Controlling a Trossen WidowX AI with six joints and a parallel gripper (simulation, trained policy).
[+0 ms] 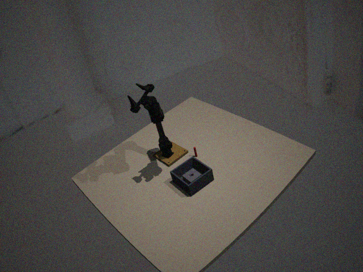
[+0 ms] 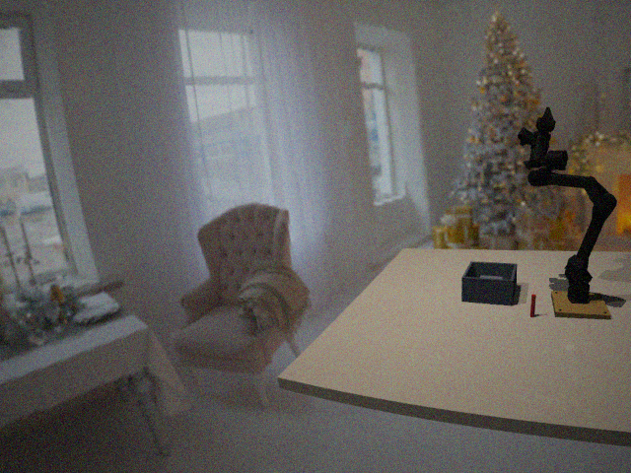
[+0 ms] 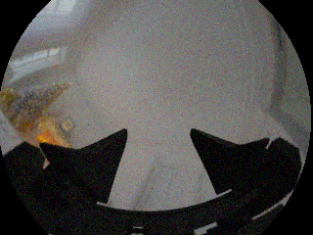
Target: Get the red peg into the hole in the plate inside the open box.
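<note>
Now: the red peg 100 mm ahead of my gripper tip, 270 mm to the left of it and 630 mm below it. The rest, counted from my gripper tip: dark box: 230 mm ahead, 70 mm to the left, 650 mm below; grey plate: 230 mm ahead, 70 mm to the left, 630 mm below.
</note>
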